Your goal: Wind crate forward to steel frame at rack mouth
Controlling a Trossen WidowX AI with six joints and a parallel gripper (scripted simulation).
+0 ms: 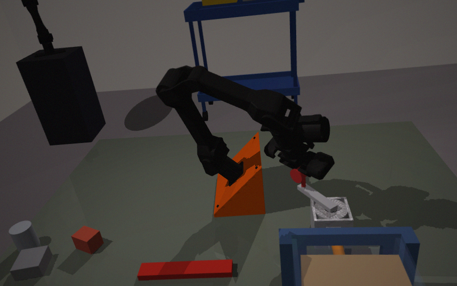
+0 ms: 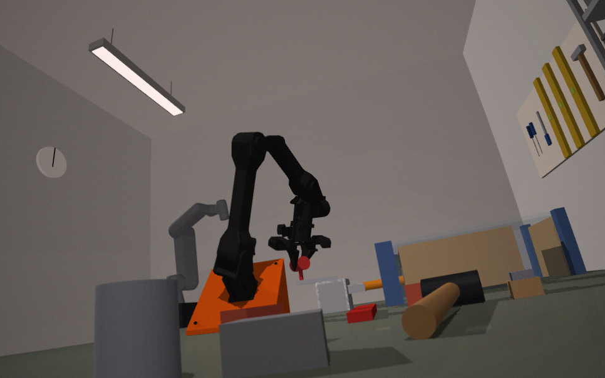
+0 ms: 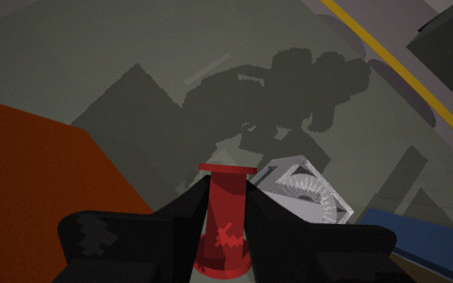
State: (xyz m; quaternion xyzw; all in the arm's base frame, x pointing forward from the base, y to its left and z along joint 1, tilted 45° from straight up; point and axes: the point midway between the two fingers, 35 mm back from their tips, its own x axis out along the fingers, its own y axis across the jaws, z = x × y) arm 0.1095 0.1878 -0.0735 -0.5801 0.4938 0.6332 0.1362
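Right now my gripper tip is 4 cm short of the grey crank arm, 1 cm to the right of it and 3 cm above it. Round my gripper tip: frame: 25 cm ahead, 4 cm to the left, 3 cm below; grey winch: 8 cm ahead, 4 cm to the left, 10 cm below; red knob: 1 cm ahead, 1 cm to the right.
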